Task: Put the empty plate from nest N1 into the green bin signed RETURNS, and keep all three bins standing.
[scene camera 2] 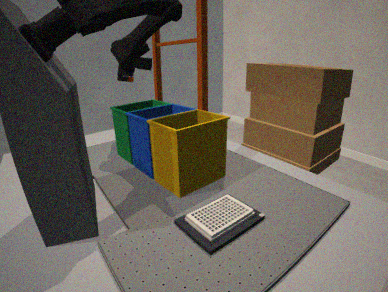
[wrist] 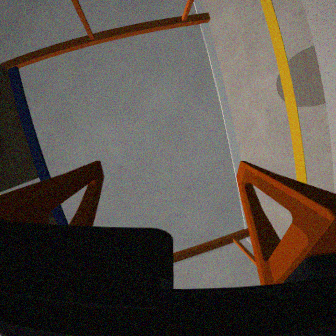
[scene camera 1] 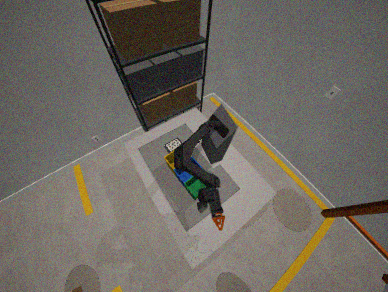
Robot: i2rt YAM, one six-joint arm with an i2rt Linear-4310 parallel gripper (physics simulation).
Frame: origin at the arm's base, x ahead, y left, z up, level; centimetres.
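Seen in the pictures: gripper, fingertip midpoint: [wrist: 169, 168] [scene camera 1: 220, 227]; arm's base at its link origin: [scene camera 2: 37, 41] [scene camera 1: 218, 125].
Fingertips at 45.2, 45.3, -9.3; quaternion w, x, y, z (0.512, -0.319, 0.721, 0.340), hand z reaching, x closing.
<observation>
Offsets run from my fingertips to a thing's top centre, as dx, dy, dz. "spot": to the spot under its first point.
The white gridded plate @(-22.1, -73.2, -27.2) [scene camera 1: 173, 145] [scene camera 2: 220, 215] lies flat in its dark nest @(spot: -29.8, -77.9, -28.6) [scene camera 2: 212, 247] on the perforated board, in front of the yellow bin in scene view 2. The green bin @(-11.8, -28.3, -11.8) [scene camera 1: 195, 189] [scene camera 2: 121, 137], blue bin @(-12.5, -41.3, -11.8) [scene camera 1: 184, 176] [scene camera 2: 141, 145] and yellow bin @(-13.2, -54.3, -11.8) [scene camera 1: 170, 160] [scene camera 2: 202, 155] stand upright in a row. Green is farthest from the plate. No lettering is readable on bins or nest. My gripper [scene camera 1: 219, 221] [scene camera 2: 125, 79] [wrist: 169, 168] is open with nothing between its orange fingers. It hangs high, past the green bin's end of the row, away from the plate.
The arm's dark pedestal [scene camera 1: 215, 147] [scene camera 2: 55, 165] stands beside the board. Stacked cardboard boxes [scene camera 2: 285, 110] stand beyond the bins in scene view 2. A shelf rack [scene camera 1: 123, 75] stands by the wall. An orange frame [scene camera 2: 202, 60] [wrist: 145, 28] rises behind the bins.
</observation>
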